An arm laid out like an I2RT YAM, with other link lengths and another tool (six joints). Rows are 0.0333 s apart.
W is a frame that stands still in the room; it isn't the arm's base.
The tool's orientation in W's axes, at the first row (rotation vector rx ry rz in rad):
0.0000, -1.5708, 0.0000
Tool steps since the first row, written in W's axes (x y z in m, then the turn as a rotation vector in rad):
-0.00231, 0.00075, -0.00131, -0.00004, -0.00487, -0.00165
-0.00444, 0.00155, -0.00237, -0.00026, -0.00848, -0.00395
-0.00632, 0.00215, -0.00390, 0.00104, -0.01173, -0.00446
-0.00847, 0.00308, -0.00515, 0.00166, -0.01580, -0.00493
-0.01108, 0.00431, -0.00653, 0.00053, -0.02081, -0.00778
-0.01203, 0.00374, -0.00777, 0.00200, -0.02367, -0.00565
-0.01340, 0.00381, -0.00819, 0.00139, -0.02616, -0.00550
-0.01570, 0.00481, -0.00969, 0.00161, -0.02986, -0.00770
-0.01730, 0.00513, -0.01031, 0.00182, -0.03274, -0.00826
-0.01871, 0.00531, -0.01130, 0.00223, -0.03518, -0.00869
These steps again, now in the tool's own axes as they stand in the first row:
-0.00131, 0.00075, 0.00231, -0.00165, -0.00487, 0.00004
-0.00237, 0.00155, 0.00444, -0.00395, -0.00848, 0.00026
-0.00390, 0.00215, 0.00632, -0.00446, -0.01173, -0.00104
-0.00515, 0.00308, 0.00847, -0.00493, -0.01580, -0.00166
-0.00653, 0.00431, 0.01108, -0.00778, -0.02081, -0.00053
-0.00777, 0.00374, 0.01203, -0.00565, -0.02367, -0.00200
-0.00819, 0.00381, 0.01340, -0.00550, -0.02616, -0.00139
-0.00969, 0.00481, 0.01570, -0.00770, -0.02986, -0.00161
-0.01031, 0.00513, 0.01730, -0.00826, -0.03274, -0.00182
-0.01130, 0.00531, 0.01871, -0.00869, -0.03518, -0.00223

